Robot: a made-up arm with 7 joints.
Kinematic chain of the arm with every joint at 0, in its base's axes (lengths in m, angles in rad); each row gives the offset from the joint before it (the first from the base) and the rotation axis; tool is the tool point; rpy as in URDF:
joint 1: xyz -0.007 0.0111 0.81 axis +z
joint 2: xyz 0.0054 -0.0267 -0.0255 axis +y
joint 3: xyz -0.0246 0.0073 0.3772 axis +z
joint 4: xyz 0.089 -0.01 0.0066 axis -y
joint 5: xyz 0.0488 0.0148 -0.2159 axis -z
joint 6: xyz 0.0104 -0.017 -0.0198 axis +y
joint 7: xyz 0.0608 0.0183 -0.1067 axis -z
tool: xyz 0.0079 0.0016 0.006 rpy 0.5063 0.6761 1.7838
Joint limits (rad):
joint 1: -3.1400..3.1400
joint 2: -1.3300..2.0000
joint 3: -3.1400..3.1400
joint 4: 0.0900..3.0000
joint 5: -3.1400..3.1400
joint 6: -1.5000..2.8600
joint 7: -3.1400..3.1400
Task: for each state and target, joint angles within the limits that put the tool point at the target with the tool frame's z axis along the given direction. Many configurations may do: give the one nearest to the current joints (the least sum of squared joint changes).
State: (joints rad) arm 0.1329 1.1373 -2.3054 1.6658 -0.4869 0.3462 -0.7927
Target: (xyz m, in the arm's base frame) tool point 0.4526 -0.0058 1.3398 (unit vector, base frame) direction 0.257 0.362 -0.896
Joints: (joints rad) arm 0.8065 0.9039 -2.2248 1.9139 -0.1662 0.3786 -0.6759
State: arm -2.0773 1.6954 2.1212 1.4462 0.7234 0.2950 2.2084
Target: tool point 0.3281 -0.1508 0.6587 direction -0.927 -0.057 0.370
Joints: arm -1.5454 1.8090 1.4669 0.7982 1.5287 -0.1236 2.9301
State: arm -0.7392 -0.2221 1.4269 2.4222 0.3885 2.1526 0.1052
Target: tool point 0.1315 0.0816 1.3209 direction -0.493 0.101 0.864
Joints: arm -0.7349 0.2012 1.4834 2.8693 0.4360 2.7769 -0.4653
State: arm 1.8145 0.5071 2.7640 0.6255 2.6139 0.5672 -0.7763
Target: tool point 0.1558 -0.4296 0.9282 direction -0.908 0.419 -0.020
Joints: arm 2.0028 -0.1968 3.0087 0.9500 3.1198 0.8329 -0.4592
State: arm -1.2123 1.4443 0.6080 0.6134 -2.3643 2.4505 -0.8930
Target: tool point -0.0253 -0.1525 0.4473 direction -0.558 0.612 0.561
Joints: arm -1.5103 1.9148 0.1424 0.3938 -2.6346 2.5614 -0.4668
